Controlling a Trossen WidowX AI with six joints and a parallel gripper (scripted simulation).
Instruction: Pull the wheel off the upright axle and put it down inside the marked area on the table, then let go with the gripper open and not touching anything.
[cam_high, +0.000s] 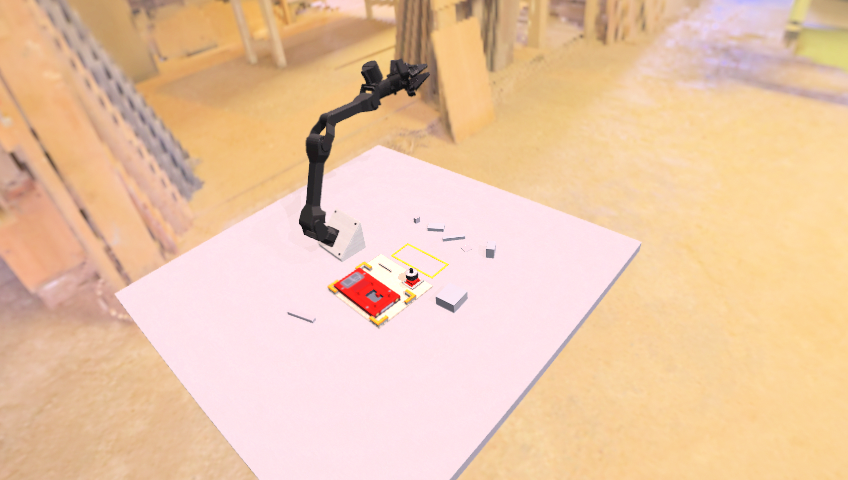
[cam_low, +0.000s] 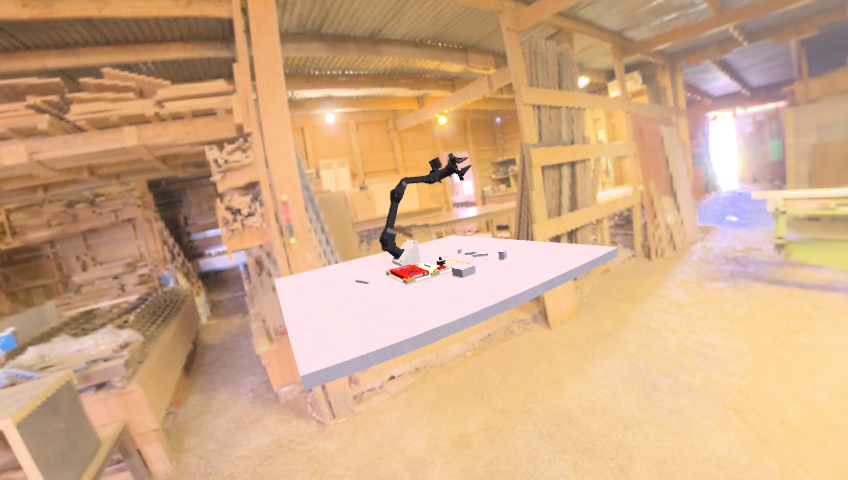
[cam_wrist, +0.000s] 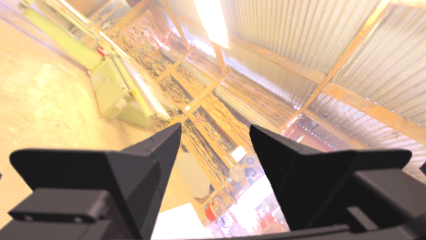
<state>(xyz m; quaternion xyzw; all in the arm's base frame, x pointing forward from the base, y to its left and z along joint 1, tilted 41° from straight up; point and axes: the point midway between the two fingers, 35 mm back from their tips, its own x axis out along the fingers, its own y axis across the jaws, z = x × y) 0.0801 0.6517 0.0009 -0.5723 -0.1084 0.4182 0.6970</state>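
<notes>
The wheel lies 490 mm to the right of my gripper tip, 450 mm below it and 290 mm ahead of it.
</notes>
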